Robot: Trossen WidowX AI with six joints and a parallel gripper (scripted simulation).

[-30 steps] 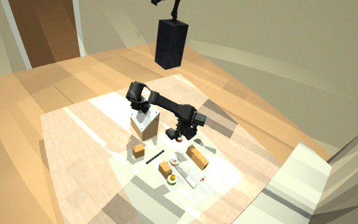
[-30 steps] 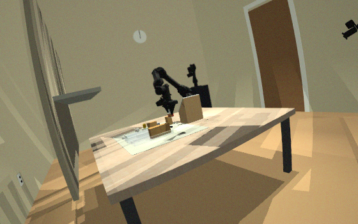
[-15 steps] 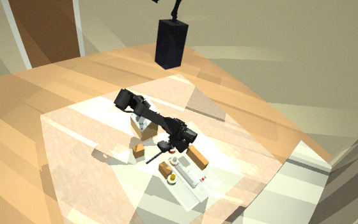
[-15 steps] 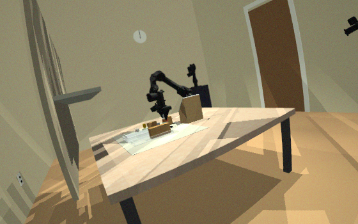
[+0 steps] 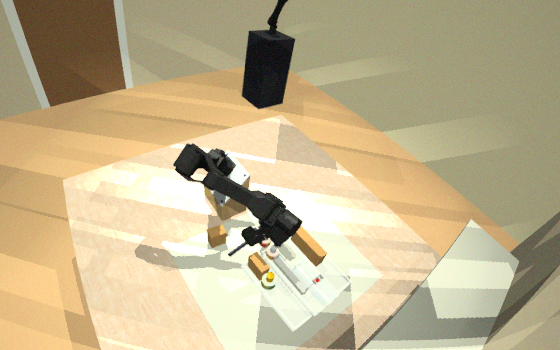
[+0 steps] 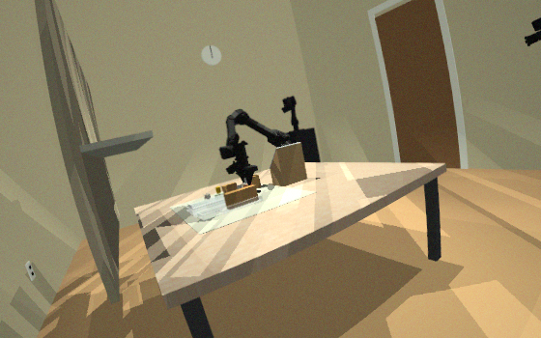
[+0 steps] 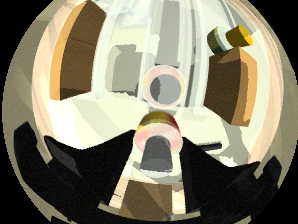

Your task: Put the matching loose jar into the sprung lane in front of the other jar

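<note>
My gripper tip is now 6 cm to the left of the thin dark rod, 5 cm past it and 5 cm above it. Also, from my gripper tip: clear sprung lane: 20 cm ahead, 4 cm below, 2 cm to the left.
</note>
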